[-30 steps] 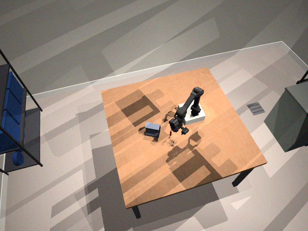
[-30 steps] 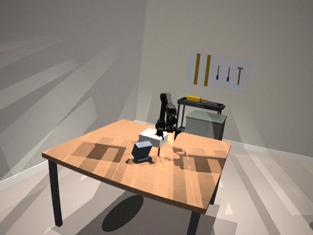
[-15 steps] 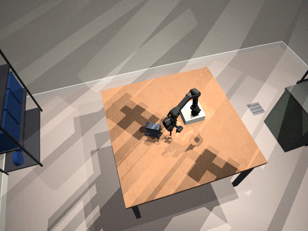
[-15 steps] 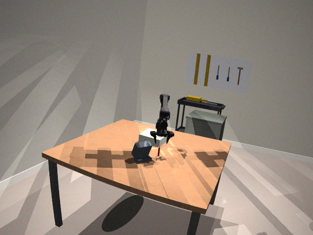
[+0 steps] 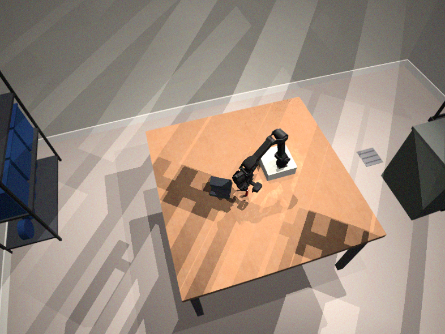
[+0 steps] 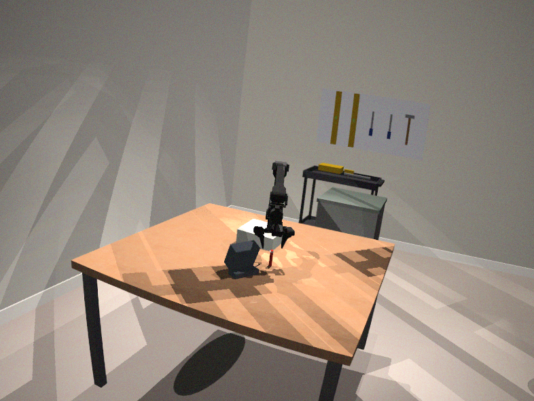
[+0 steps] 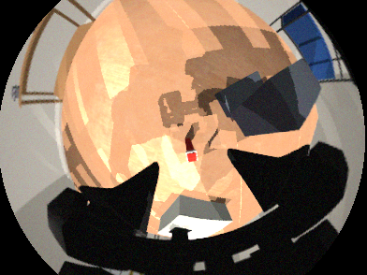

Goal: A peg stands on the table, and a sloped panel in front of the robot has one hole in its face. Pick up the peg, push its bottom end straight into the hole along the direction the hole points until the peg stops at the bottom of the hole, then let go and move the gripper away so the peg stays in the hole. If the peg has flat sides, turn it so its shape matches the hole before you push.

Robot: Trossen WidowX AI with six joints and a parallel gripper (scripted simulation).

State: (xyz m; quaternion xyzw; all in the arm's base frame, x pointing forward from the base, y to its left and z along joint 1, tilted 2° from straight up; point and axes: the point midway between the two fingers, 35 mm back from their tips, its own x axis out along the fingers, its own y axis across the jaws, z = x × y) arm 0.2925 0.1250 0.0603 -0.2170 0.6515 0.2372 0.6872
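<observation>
Right now the red peg is 40 mm below my gripper tip. Also, from my gripper tip: sloped panel: 140 mm ahead, 90 mm to the right, 10 mm below.
</observation>
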